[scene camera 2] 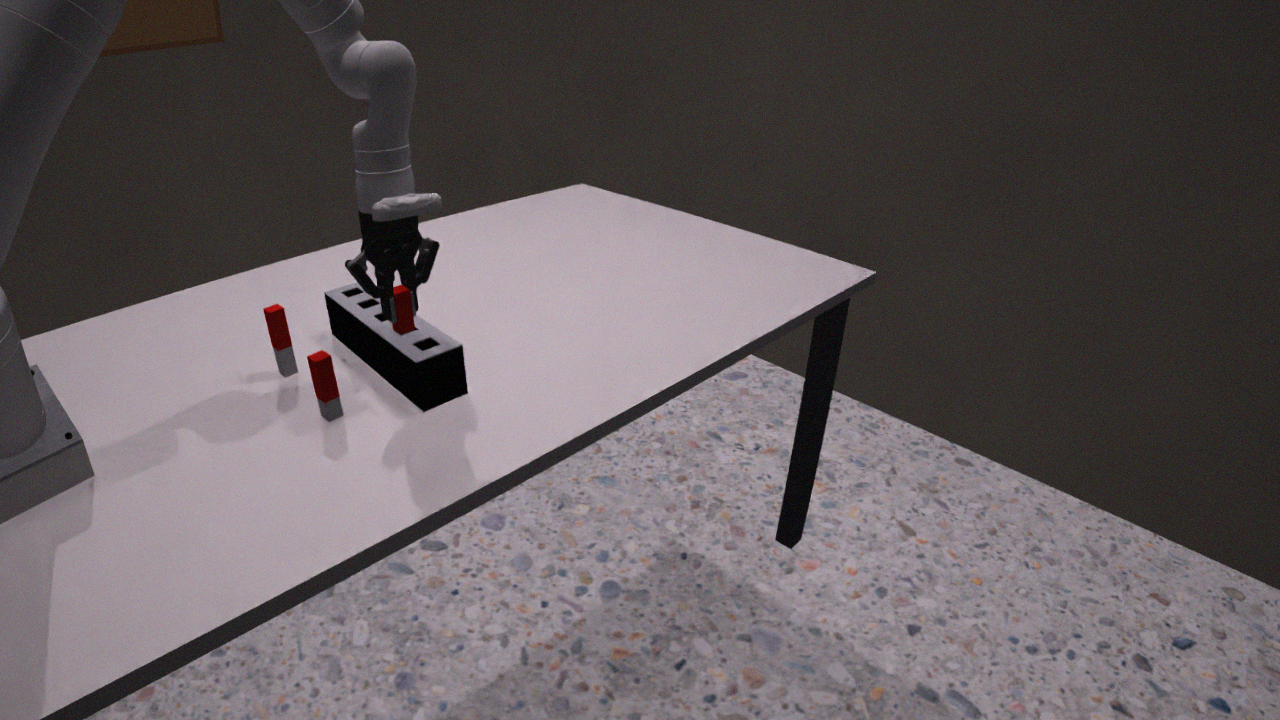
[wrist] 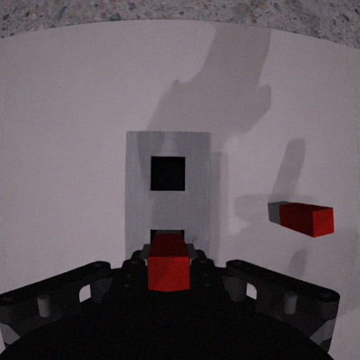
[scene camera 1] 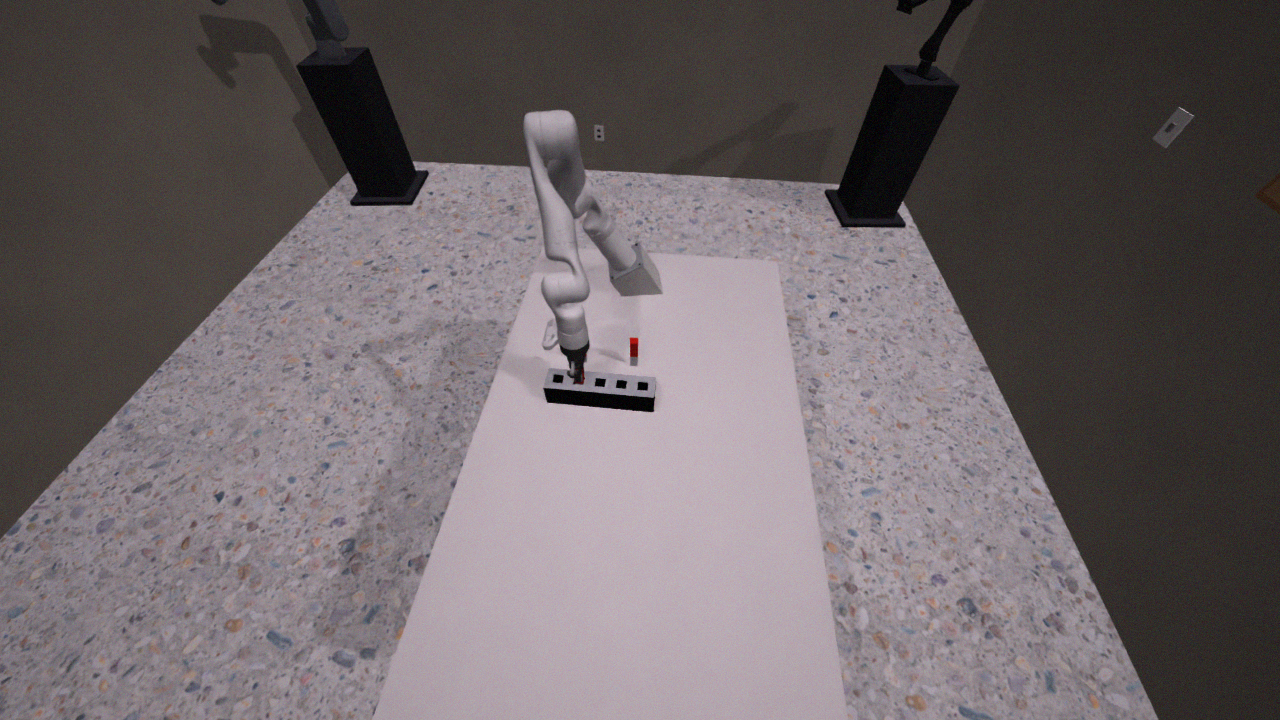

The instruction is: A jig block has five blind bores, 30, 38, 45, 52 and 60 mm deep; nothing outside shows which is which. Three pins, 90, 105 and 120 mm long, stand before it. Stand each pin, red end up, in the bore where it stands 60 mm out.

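Frame: origin at the arm's base, x ahead, y left, z up, level; metres.
Seen in the pictures: gripper, fingertip midpoint: (scene camera 2: 401,318) (scene camera 1: 579,376); arm's base, link origin: (scene camera 2: 3,424) (scene camera 1: 624,261).
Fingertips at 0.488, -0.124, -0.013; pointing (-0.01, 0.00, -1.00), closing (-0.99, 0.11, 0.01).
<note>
Offsets run from my fingertips to a thing's middle, as dx, dy, dz. Level surfaces: height alone.
The jig block {+0.008, +0.056, -0.054} (scene camera 1: 617,401) (scene camera 2: 384,356) (wrist: 137,205) has a row of five square bores. My gripper (scene camera 1: 578,375) (scene camera 2: 401,310) (wrist: 168,256) is low over the block, shut on a pin {+0.000, -0.002, -0.016} (scene camera 1: 579,380) (scene camera 2: 404,315) (wrist: 168,274), red end up. The pin stands upright in the bore second from the left in scene camera 1. Its red part shows down to the block's top; its lower end is hidden inside. A second pin {-0.134, -0.006, -0.046} (scene camera 2: 323,377) (wrist: 300,218) stands beside the block, hidden in scene camera 1. A third pin {-0.119, +0.152, -0.039} (scene camera 1: 633,348) (scene camera 2: 278,328) stands near the block's other end.
The arm's base (scene camera 1: 637,278) (scene camera 2: 44,456) stands on the white table {dz -0.091} (scene camera 1: 626,537) (scene camera 2: 626,268), behind the standing pins. The table's long edge runs past the block's near end in scene camera 2. Two black pedestals (scene camera 1: 362,125) (scene camera 1: 895,143) stand on the floor at the back.
</note>
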